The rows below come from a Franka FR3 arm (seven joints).
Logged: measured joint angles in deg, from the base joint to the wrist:
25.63 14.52 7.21 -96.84 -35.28 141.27 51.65
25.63 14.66 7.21 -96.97 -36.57 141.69 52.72
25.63 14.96 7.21 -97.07 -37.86 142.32 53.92
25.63 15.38 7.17 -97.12 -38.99 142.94 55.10
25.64 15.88 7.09 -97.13 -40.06 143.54 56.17
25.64 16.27 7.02 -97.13 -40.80 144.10 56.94
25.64 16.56 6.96 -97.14 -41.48 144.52 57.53
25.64 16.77 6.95 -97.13 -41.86 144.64 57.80
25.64 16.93 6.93 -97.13 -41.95 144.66 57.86
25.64 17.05 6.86 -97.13 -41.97 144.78 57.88
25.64 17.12 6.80 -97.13 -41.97 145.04 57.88
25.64 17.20 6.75 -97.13 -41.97 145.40 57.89
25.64 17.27 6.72 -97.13 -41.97 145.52 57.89
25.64 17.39 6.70 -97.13 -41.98 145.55 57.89
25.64 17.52 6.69 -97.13 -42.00 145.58 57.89
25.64 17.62 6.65 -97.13 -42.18 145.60 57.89
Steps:
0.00 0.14 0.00 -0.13 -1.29 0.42 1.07
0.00 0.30 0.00 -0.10 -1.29 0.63 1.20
0.00 0.42 -0.04 -0.05 -1.13 0.62 1.18
0.01 0.50 -0.08 -0.01 -1.07 0.60 1.07
0.00 0.39 -0.07 0.00 -0.74 0.56 0.77
0.00 0.29 -0.06 -0.01 -0.68 0.42 0.59
0.00 0.21 -0.01 0.01 -0.38 0.12 0.27
0.00 0.16 -0.02 0.00 -0.09 0.02 0.06
0.00 0.12 -0.07 0.00 -0.02 0.12 0.02
0.00 0.07 -0.06 0.00 0.00 0.26 0.00
0.00 0.08 -0.05 0.00 0.00 0.36 0.01
0.00 0.07 -0.03 0.00 0.00 0.12 0.00
0.00 0.12 -0.02 0.00 -0.01 0.03 0.00
0.00 0.13 -0.01 0.00 -0.02 0.03 0.00
0.00 0.10 -0.04 0.00 -0.18 0.02 0.00

